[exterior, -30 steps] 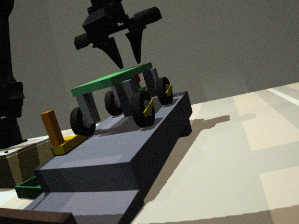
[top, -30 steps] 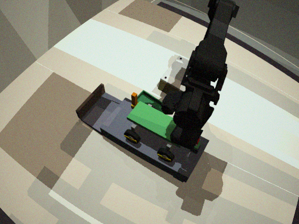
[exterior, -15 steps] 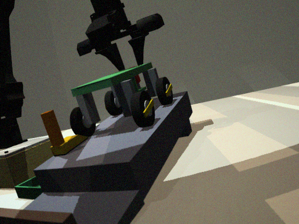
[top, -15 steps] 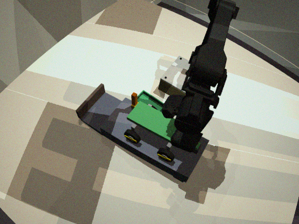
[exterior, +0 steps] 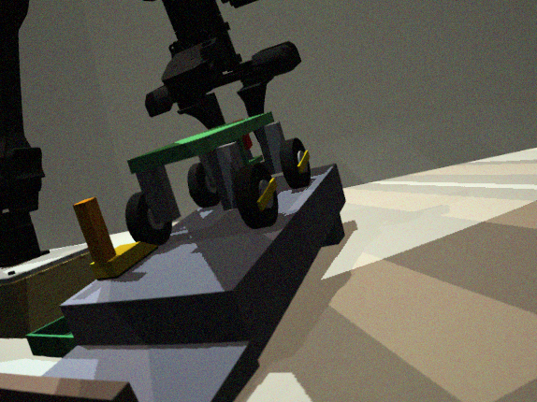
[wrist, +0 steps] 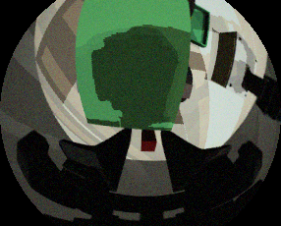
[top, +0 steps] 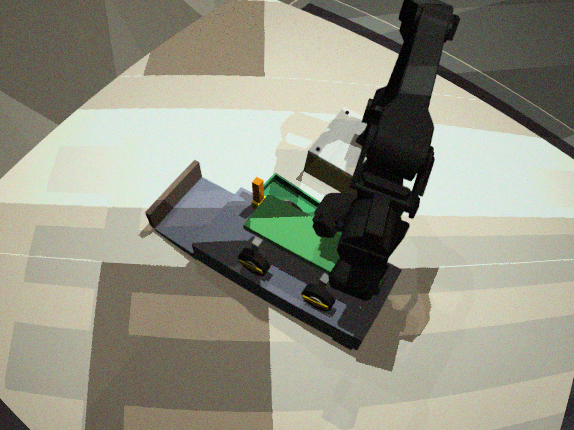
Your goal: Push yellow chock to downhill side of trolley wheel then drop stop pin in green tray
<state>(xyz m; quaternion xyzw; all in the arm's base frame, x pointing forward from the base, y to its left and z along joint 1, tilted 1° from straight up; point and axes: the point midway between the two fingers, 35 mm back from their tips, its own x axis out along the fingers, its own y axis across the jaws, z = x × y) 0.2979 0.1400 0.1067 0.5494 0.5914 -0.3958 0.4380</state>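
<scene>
Right now the red-headed stop pin is 10 mm below my gripper tip. Round my gripper tip: trolley: 30 mm ahead, 110 mm to the right, 30 mm below; then yellow chock: 20 mm behind, 220 mm to the right, 60 mm below; then ramp: 30 mm ahead, 120 mm to the right, 90 mm below.
</scene>
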